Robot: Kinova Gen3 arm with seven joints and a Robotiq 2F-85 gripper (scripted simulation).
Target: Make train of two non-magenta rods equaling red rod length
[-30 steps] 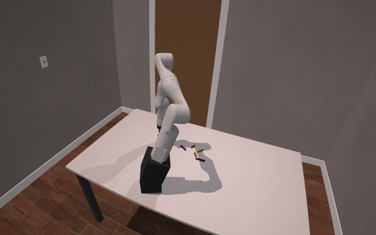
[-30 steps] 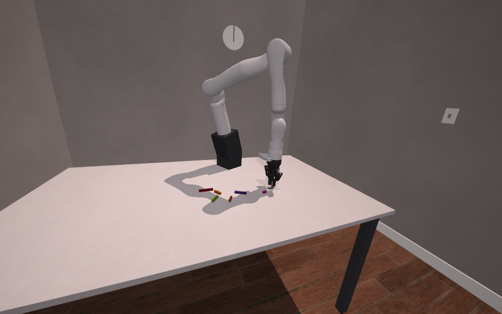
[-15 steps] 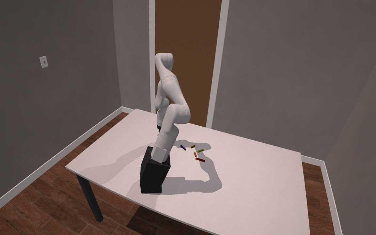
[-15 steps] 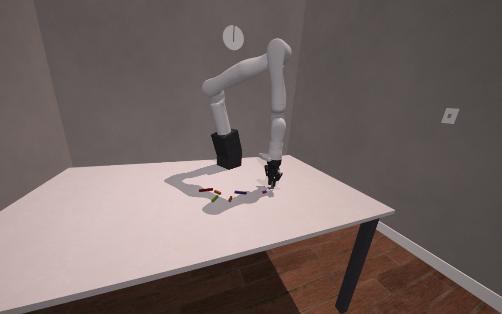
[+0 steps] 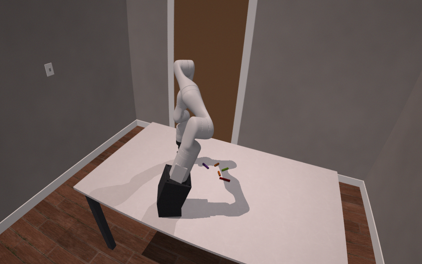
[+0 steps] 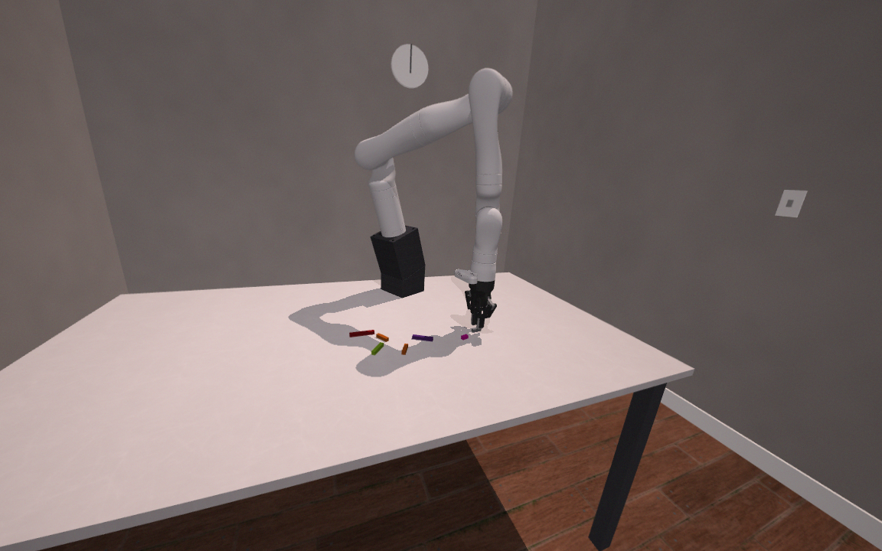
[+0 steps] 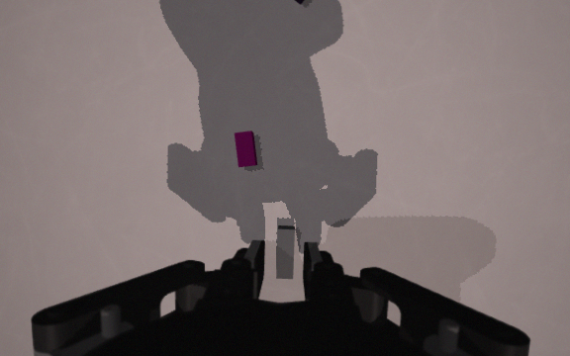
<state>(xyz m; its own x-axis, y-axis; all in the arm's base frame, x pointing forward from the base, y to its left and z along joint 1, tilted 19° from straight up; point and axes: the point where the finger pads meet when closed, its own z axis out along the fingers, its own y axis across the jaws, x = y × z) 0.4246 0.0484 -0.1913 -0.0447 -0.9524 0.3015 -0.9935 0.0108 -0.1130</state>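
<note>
Now: hand 3 cm above the grey rod. From my hand the other things lie so: purple rod (18 cm to the right, 3 cm below, 3 cm behind); then magenta rod (6 cm to the right, 3 cm below, 2 cm ahead); then lime rod (31 cm to the right, 3 cm below, 3 cm behind).
</note>
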